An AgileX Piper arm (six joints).
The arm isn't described. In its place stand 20 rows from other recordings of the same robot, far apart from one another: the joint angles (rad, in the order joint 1, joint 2, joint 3, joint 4, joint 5, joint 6), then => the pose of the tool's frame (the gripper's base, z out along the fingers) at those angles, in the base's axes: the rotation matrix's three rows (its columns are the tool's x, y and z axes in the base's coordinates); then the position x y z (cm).
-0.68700, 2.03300, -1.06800, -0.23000, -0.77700, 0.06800 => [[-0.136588 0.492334 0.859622], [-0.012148 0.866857 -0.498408], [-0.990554 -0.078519 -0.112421]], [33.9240 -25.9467 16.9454]
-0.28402, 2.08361, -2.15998, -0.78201, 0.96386, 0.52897 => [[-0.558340 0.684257 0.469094], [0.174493 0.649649 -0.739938], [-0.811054 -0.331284 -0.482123]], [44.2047 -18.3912 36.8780]
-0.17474, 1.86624, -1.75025, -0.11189, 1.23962, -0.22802 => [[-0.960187 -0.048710 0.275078], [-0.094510 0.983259 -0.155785], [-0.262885 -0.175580 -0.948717]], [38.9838 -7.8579 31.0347]
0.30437, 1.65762, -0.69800, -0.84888, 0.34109, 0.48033 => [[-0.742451 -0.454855 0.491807], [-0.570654 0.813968 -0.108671], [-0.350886 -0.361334 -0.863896]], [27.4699 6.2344 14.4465]
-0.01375, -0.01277, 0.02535, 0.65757, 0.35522, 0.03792 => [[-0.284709 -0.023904 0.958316], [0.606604 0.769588 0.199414], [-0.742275 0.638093 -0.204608]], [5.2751 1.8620 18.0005]
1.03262, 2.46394, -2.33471, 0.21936, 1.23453, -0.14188 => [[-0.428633 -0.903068 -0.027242], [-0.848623 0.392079 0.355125], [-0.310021 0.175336 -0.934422]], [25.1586 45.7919 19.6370]
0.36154, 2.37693, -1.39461, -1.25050, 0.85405, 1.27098 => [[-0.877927 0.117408 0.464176], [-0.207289 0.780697 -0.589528], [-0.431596 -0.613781 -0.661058]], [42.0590 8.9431 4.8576]
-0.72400, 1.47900, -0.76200, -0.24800, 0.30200, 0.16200 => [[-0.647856 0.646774 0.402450], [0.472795 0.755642 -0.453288], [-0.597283 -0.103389 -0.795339]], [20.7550 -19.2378 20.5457]
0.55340, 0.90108, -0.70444, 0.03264, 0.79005, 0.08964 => [[-0.722205 -0.459463 0.517023], [-0.314114 0.883831 0.346663], [-0.616240 0.087958 -0.782631]], [13.7756 8.7585 29.1621]
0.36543, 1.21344, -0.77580, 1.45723, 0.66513, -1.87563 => [[-0.010343 -0.893637 0.448671], [-0.370921 0.420112 0.828205], [-0.928607 -0.157855 -0.335815]], [20.9364 13.9851 30.5074]
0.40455, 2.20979, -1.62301, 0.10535, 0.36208, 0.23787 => [[-0.794734 -0.162422 0.584822], [0.018583 0.956567 0.290920], [-0.606673 0.242072 -0.757198]], [44.8559 19.5745 15.6922]
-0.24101, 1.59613, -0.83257, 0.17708, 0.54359, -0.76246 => [[-0.863794 -0.352069 0.360425], [-0.375559 0.926784 0.005234], [-0.335879 -0.130840 -0.932773]], [28.0495 -6.0404 17.9637]
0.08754, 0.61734, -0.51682, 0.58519, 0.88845, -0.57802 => [[-0.642999 -0.497724 0.582084], [-0.220778 0.848231 0.481416], [-0.733355 0.181039 -0.655298]], [9.5902 4.7577 27.6973]
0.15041, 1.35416, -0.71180, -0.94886, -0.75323, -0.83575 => [[0.675408 -0.014656 0.737299], [-0.736898 -0.051876 0.674010], [0.028370 -0.998546 -0.045837]], [26.6509 9.1557 28.9448]
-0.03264, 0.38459, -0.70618, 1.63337, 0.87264, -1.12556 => [[0.059276 -0.801207 0.595444], [0.330975 0.578527 0.745495], [-0.941776 0.152887 0.299472]], [2.8264 6.8686 41.1845]
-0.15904, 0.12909, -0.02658, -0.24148, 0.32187, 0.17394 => [[-0.330708 0.210572 0.919941], [-0.003057 0.974545 -0.224170], [-0.943728 -0.076947 -0.321646]], [5.9994 -1.6595 18.6523]
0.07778, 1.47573, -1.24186, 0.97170, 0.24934, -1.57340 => [[-0.075506 -0.385379 0.919664], [-0.573579 0.771223 0.276083], [-0.815663 -0.506654 -0.279277]], [34.5801 4.5552 36.7481]
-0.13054, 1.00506, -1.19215, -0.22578, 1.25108, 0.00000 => [[-0.832953 0.186988 0.520792], [0.038391 0.958434 -0.282719], [-0.552010 -0.215498 -0.805510]], [16.3043 -4.0911 39.7883]
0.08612, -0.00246, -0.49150, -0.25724, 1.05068, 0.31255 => [[-0.409891 0.191273 0.891854], [0.142327 0.979202 -0.144594], [-0.900962 0.067667 -0.428590]], [-0.3509 -2.0468 27.7956]
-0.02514, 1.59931, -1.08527, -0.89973, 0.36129, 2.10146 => [[0.027891 0.657065 0.753318], [0.906662 0.300717 -0.295862], [-0.420936 0.691256 -0.587348]], [35.2468 -3.4063 26.6940]
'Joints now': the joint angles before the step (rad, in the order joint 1, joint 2, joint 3, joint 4, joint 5, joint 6). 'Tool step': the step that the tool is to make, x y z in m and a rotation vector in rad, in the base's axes. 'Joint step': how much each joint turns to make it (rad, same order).
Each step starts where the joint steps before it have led.
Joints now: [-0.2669 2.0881 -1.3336 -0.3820 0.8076 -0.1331]
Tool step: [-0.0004 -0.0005 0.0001 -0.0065 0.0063 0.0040]
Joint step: [0.0001 0.0002 -0.0001 -0.0087 0.0047 0.0002]
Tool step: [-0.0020 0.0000 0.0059 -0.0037 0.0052 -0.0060]
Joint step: [-0.0001 -0.0153 0.0002 -0.0001 0.0206 -0.0002]
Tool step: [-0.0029 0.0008 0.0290 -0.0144 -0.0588 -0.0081]
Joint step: [-0.0001 -0.0744 -0.0003 0.0061 0.0153 -0.0002]
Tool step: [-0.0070 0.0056 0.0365 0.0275 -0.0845 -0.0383]
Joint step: [0.0002 -0.0980 -0.0010 0.0619 0.0262 -0.0006]
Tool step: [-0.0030 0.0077 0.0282 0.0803 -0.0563 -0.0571]
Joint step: [-0.0002 -0.0570 -0.0373 0.1104 0.0623 -0.0044]
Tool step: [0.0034 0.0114 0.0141 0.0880 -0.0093 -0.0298]
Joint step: [0.0138 -0.0079 -0.0521 0.0982 0.0743 -0.0018]
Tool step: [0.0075 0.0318 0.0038 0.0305 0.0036 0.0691]
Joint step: [0.0804 -0.0001 -0.0171 0.0317 0.0272 -0.0011]
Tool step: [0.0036 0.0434 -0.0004 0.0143 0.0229 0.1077]
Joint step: [0.1133 0.0001 -0.0007 0.0127 0.0251 0.0000]
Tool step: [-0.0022 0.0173 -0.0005 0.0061 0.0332 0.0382]
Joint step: [0.0452 -0.0003 0.0001 0.0052 0.0339 0.0033]
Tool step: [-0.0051 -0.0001 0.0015 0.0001 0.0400 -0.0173]
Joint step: [0.0003 -0.0065 0.0011 -0.0019 0.0464 0.0155]
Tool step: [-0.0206 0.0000 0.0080 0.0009 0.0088 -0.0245]
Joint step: [-0.0003 -0.0742 0.0713 -0.0020 0.0132 0.0242]
